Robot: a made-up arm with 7 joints. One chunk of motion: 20 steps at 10 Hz.
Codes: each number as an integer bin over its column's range. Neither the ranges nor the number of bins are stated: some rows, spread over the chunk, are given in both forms.
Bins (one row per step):
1: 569 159 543 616 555 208
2: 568 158 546 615 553 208
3: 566 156 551 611 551 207
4: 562 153 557 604 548 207
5: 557 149 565 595 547 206
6: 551 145 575 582 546 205
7: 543 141 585 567 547 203
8: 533 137 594 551 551 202
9: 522 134 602 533 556 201
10: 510 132 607 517 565 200
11: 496 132 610 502 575 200
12: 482 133 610 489 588 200
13: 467 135 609 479 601 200
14: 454 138 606 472 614 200
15: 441 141 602 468 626 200
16: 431 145 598 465 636 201
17: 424 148 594 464 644 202
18: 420 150 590 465 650 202
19: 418 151 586 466 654 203
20: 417 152 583 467 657 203
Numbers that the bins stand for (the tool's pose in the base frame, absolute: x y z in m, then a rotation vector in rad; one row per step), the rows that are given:
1: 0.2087 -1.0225 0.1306 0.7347 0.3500 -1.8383
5: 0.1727 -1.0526 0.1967 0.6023 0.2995 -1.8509
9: 0.0676 -1.0976 0.3078 0.2113 0.3563 -1.8824
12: -0.0526 -1.1006 0.3318 -0.0662 0.5581 -1.8887
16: -0.2057 -1.0646 0.2958 -0.2176 0.8608 -1.8824
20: -0.2477 -1.0435 0.2508 -0.2050 0.9932 -1.8698
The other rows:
2: 0.2057 -1.0255 0.1396 0.7284 0.3374 -1.8383
3: 0.1997 -1.0315 0.1547 0.7032 0.3248 -1.8446
4: 0.1877 -1.0405 0.1727 0.6590 0.3059 -1.8446
6: 0.1547 -1.0646 0.2267 0.5203 0.2932 -1.8572
7: 0.1306 -1.0766 0.2568 0.4257 0.2995 -1.8698
8: 0.1006 -1.0886 0.2838 0.3248 0.3248 -1.8761
10: 0.0315 -1.1036 0.3228 0.1104 0.4131 -1.8887
11: -0.0105 -1.1036 0.3318 0.0158 0.4761 -1.8887
13: -0.0976 -1.0946 0.3288 -0.1293 0.6401 -1.8887
14: -0.1366 -1.0856 0.3198 -0.1734 0.7221 -1.8887
15: -0.1757 -1.0766 0.3078 -0.1986 0.7977 -1.8887
17: -0.2267 -1.0556 0.2838 -0.2239 0.9113 -1.8761
18: -0.2387 -1.0495 0.2718 -0.2176 0.9491 -1.8761
19: -0.2447 -1.0465 0.2598 -0.2113 0.9743 -1.8698

